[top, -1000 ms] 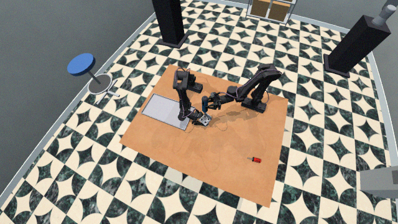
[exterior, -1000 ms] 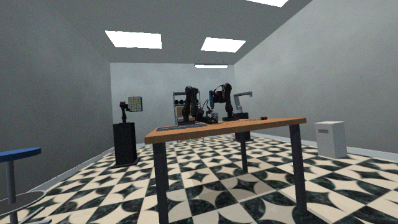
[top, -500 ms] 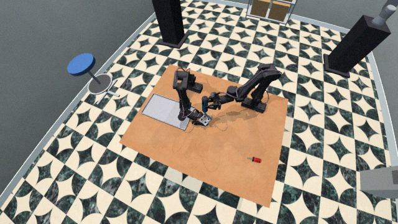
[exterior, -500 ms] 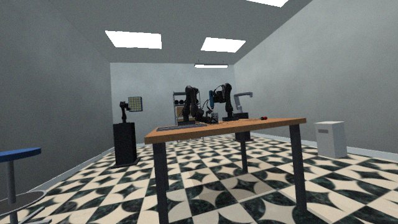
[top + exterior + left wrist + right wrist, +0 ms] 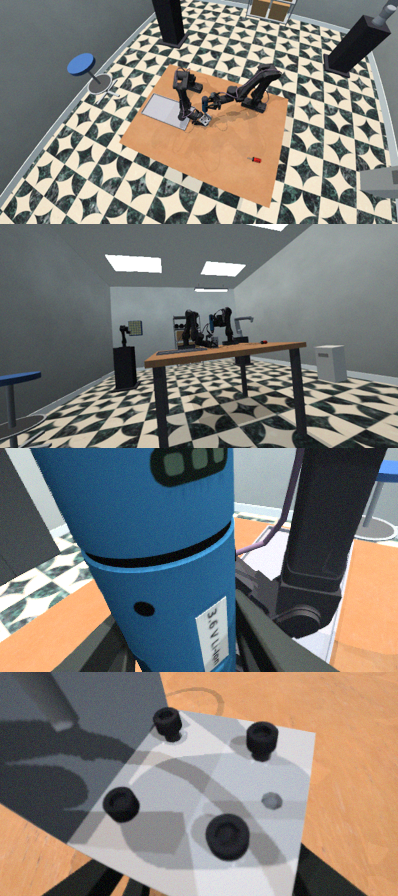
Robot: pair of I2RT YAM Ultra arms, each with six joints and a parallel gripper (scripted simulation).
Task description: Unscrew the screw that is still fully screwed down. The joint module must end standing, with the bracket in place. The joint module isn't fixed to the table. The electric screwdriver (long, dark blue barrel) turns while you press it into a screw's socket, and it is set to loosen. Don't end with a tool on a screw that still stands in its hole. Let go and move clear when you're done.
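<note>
Now: the round joint module right at my right hand. Round my right hand: grey mat 1 cm ahead, 33 cm to the right, 2 cm below; grey bracket 5 cm above; screw 1 cm ahead, 2 cm to the right, 5 cm above.
</note>
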